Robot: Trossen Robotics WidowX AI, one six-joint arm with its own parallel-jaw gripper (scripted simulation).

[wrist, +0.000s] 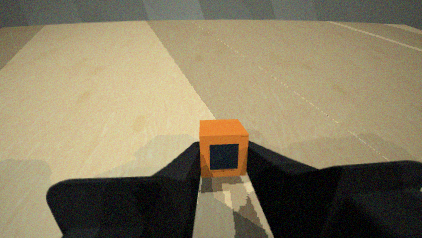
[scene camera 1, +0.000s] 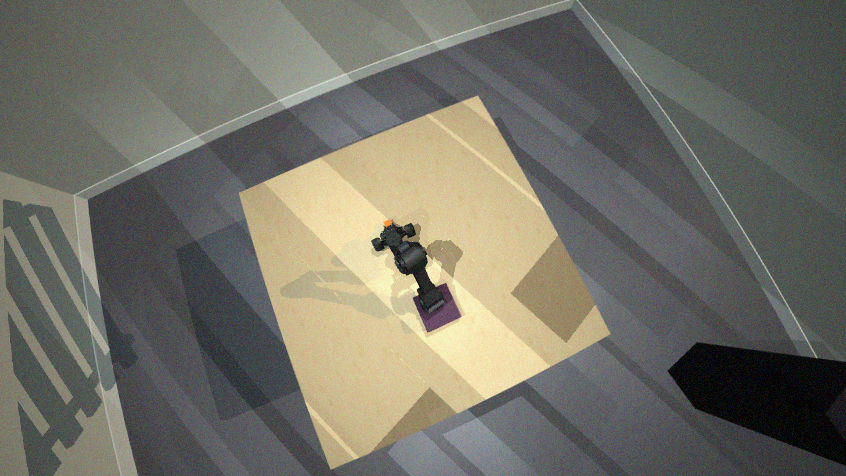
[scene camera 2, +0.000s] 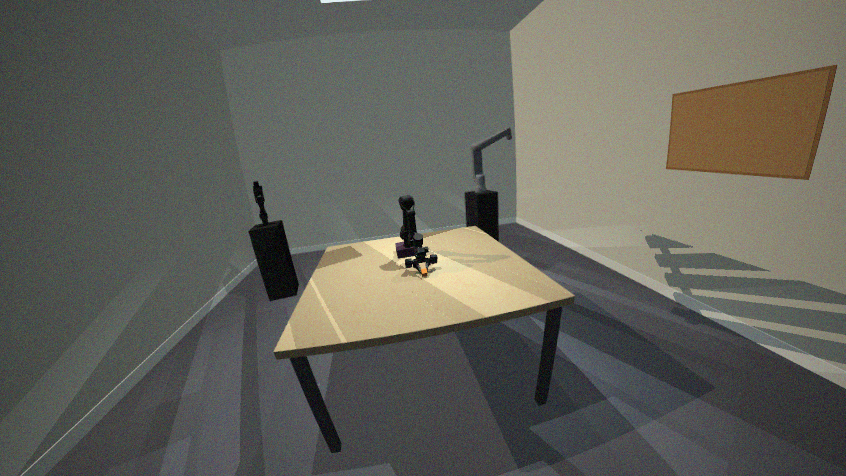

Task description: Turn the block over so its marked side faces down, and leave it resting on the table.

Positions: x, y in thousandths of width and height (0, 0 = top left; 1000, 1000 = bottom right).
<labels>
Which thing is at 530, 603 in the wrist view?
An orange block.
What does my gripper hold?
An orange block.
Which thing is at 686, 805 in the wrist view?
My gripper.
</labels>
